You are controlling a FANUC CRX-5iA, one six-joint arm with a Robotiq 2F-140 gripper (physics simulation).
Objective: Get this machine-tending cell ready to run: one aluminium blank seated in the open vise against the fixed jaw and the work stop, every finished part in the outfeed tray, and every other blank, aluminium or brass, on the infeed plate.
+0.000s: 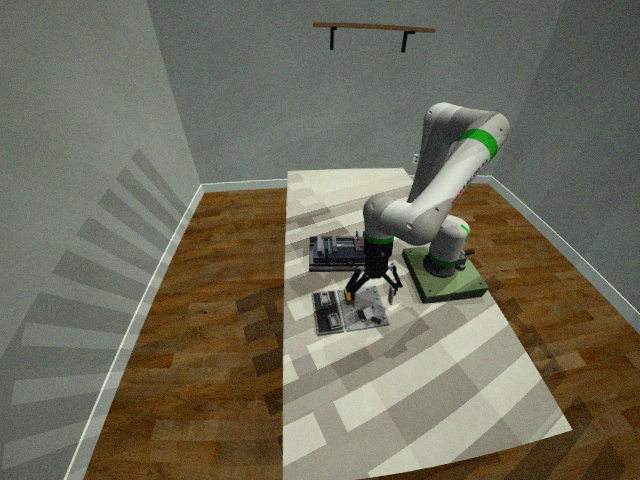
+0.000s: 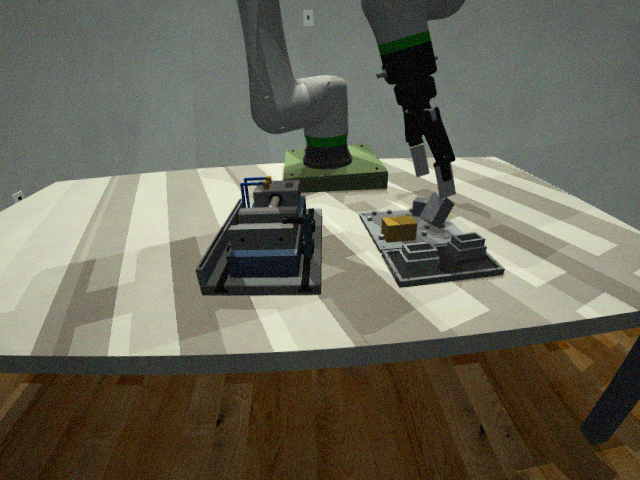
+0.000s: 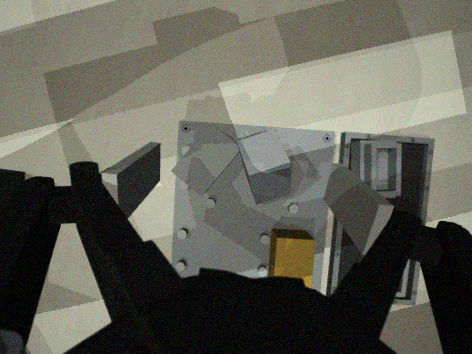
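Pixels of known places: gripper, between the fingertips: (image 1: 372,304) (image 2: 434,184) (image 3: 244,171); arm's base, origin of its link: (image 1: 439,265) (image 2: 327,161).
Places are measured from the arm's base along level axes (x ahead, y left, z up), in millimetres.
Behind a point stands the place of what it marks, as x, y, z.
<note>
My gripper (image 1: 370,295) {387, 152, 39} (image 2: 433,181) {387, 152, 39} (image 3: 244,171) {387, 152, 39} is open and empty, low above the grey infeed plate (image 2: 373,227) {388, 21, -46} (image 3: 195,250) {338, 60, -46}. One aluminium blank (image 2: 438,210) {431, 144, -1} (image 3: 265,150) {406, 169, 14} is tilted, leaning on a second grey blank (image 2: 419,205) {358, 137, -19} (image 3: 207,162) {354, 158, -10} at the plate's far end from the vise. A brass blank (image 1: 347,296) {455, 67, -11} (image 2: 399,228) {459, 49, -18} (image 3: 294,257) {440, 67, -10} sits on the plate's tray side. Two finished parts with pockets, one nearer the vise (image 1: 325,298) {541, 48, -27} (image 2: 419,258) {558, 45, -25} and one farther off (image 1: 334,321) {529, 156, -27} (image 2: 466,246) {544, 142, -23} (image 3: 381,167) {532, 157, -27}, are in the dark outfeed tray (image 2: 449,279) {595, 85, -49} (image 3: 425,200) {593, 121, -42}. The vise (image 1: 338,255) {440, -146, 6} (image 2: 263,237) {527, -203, 27} shows no blank; its jaw gap is partly hidden.
Small round pins (image 3: 293,208) {444, 110, -38} stick up from the infeed plate. The outfeed tray lies beside the plate, toward the table edge. Blue pipes (image 2: 244,191) {331, -239, 38} rise at the vise's rear. The green robot base (image 1: 449,289) {29, 135, 4} (image 2: 336,178) {127, -1, -17} stands behind the vise and plate.
</note>
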